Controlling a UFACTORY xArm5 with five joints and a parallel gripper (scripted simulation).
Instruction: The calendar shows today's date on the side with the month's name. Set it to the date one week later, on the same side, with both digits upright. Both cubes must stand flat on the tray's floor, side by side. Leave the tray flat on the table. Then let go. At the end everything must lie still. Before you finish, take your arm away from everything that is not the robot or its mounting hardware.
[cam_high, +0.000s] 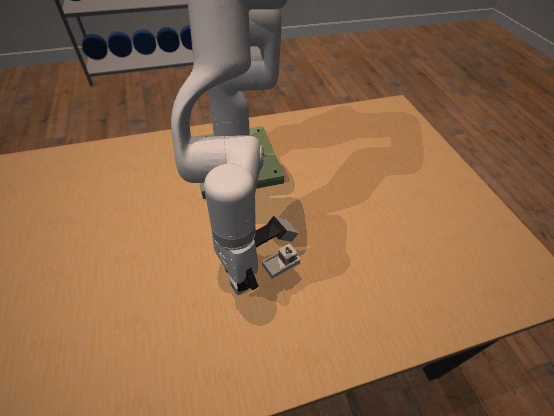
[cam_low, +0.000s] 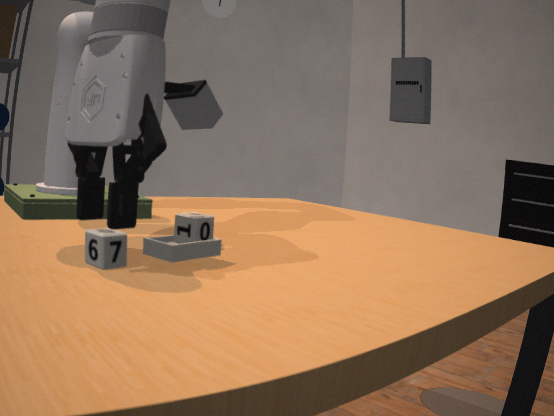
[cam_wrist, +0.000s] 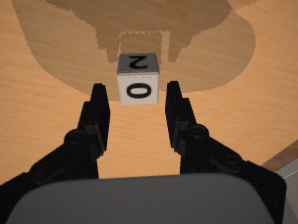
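Now: the digit cube 40 mm below my hand. From my hand the other things lie so: tray 110 mm to the left, 50 mm below, 30 mm behind.
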